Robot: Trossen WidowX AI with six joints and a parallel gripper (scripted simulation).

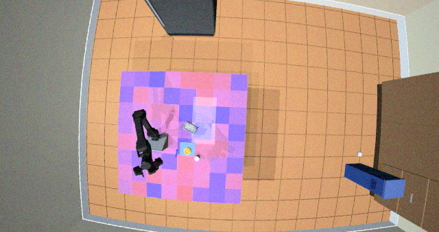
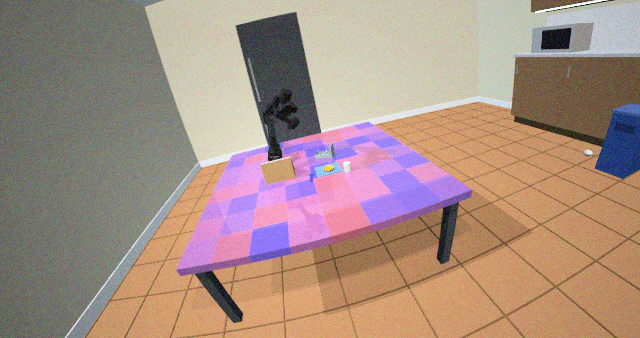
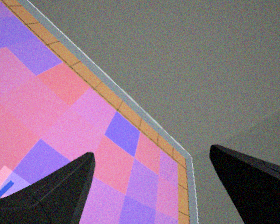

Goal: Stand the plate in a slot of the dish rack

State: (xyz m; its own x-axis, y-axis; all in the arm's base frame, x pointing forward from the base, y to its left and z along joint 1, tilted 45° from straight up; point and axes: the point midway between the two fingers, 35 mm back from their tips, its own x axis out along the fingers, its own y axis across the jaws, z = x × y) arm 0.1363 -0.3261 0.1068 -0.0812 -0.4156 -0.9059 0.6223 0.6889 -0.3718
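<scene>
Now: the plate 330 mm below my gripper tip, 190 mm ahead of it and 90 mm to the left of it. Round my gripper tip: grey dish rack (320 mm below, 310 mm to the left, 190 mm ahead); small white cup (320 mm below, 290 mm ahead, 30 mm to the left).
</scene>
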